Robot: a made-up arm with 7 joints. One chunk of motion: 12 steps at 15 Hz.
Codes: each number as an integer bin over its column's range. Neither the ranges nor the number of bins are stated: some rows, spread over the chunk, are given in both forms.
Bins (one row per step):
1: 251 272 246 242 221 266 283
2: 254 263 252 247 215 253 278
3: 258 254 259 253 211 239 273
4: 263 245 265 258 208 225 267
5: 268 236 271 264 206 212 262
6: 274 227 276 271 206 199 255
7: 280 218 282 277 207 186 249
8: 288 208 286 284 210 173 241
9: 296 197 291 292 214 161 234
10: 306 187 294 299 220 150 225
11: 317 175 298 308 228 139 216
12: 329 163 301 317 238 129 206
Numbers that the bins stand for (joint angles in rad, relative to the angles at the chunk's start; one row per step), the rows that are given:
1: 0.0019 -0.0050 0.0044 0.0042 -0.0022 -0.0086 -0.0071
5: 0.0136 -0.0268 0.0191 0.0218 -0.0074 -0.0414 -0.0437
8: 0.0273 -0.0438 0.0279 0.0379 -0.0060 -0.0650 -0.0803
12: 0.0553 -0.0711 0.0367 0.0643 0.0038 -0.0917 -0.1412
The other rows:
2: 0.0040 -0.0105 0.0079 0.0082 -0.0043 -0.0165 -0.0158
3: 0.0067 -0.0159 0.0121 0.0130 -0.0057 -0.0250 -0.0245
4: 0.0101 -0.0214 0.0156 0.0170 -0.0067 -0.0335 -0.0350
6: 0.0177 -0.0323 0.0220 0.0274 -0.0074 -0.0493 -0.0559
7: 0.0218 -0.0377 0.0256 0.0323 -0.0071 -0.0572 -0.0663
9: 0.0327 -0.0505 0.0308 0.0443 -0.0046 -0.0723 -0.0924
10: 0.0396 -0.0566 0.0326 0.0499 -0.0025 -0.0790 -0.1081
11: 0.0471 -0.0638 0.0350 0.0571 0.0003 -0.0857 -0.1238

